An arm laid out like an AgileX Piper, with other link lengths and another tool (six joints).
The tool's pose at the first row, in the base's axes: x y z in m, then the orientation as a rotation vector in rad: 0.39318 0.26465 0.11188 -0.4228 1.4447 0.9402
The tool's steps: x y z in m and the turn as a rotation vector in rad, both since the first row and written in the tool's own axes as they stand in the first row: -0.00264 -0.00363 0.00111 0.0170 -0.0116 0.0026; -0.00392 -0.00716 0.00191 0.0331 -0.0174 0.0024; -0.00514 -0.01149 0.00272 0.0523 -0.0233 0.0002; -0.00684 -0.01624 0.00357 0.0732 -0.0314 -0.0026; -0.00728 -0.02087 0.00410 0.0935 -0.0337 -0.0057; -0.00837 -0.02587 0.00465 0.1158 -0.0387 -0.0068; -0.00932 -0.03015 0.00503 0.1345 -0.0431 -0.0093; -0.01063 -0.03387 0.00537 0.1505 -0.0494 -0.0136
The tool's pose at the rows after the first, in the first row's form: 0.39698 0.26257 0.11350 -0.4024 1.4421 0.9305; 0.40032 0.26071 0.11381 -0.3877 1.4433 0.9186; 0.40427 0.25840 0.11385 -0.3720 1.4450 0.9028; 0.40861 0.25573 0.11422 -0.3543 1.4450 0.8854; 0.41250 0.25325 0.11339 -0.3403 1.4498 0.8677; 0.41676 0.25038 0.11307 -0.3221 1.4535 0.8502; 0.42035 0.24785 0.11280 -0.3078 1.4558 0.8343; 0.42354 0.24552 0.11303 -0.2958 1.4546 0.8193
